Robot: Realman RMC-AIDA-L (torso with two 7-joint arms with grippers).
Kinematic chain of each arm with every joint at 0, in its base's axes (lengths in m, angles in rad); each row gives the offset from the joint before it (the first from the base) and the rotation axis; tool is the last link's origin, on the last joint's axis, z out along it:
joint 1: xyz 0 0 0.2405 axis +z
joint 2: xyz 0 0 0 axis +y
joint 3: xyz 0 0 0.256 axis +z
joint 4: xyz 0 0 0 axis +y
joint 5: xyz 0 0 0.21 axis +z
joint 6: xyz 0 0 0 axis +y
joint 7: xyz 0 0 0.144 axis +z
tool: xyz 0 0 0
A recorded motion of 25 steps. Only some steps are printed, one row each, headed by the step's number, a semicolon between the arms.
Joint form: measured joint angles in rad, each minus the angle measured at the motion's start. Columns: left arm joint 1, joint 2, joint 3, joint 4, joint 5, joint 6, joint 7; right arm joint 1, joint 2, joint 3, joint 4, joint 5, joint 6, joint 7.
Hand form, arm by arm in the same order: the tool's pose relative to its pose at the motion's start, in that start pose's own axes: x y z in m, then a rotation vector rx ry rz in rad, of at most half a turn. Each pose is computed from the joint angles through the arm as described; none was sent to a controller.
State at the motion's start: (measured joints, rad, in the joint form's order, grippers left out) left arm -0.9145 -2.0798 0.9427 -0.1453 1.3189 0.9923 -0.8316; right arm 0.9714 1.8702 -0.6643 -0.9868 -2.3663 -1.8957 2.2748
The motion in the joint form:
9: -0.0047 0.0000 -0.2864 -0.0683 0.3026 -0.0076 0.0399; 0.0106 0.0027 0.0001 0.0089 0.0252 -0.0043 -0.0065
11: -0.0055 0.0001 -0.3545 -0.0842 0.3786 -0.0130 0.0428; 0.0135 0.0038 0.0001 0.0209 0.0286 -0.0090 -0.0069
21: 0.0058 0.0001 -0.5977 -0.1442 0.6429 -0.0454 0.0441; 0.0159 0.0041 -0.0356 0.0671 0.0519 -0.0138 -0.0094
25: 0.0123 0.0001 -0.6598 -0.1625 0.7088 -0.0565 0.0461; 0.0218 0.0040 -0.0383 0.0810 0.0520 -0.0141 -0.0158
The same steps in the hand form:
9: -0.0082 0.0240 0.0079 -0.0681 -0.0151 -0.0055; -0.0052 0.0045 0.0027 -0.0289 -0.0137 -0.0187
11: -0.0093 0.0305 0.0104 -0.0874 -0.0187 -0.0087; -0.0047 0.0056 0.0049 -0.0443 -0.0099 -0.0149
21: -0.0131 0.0532 0.0183 -0.1453 -0.0251 -0.0346; -0.0011 0.0090 0.0153 -0.0932 0.0223 -0.0084
25: -0.0141 0.0594 0.0202 -0.1585 -0.0246 -0.0418; -0.0015 0.0097 0.0177 -0.1033 0.0282 -0.0120

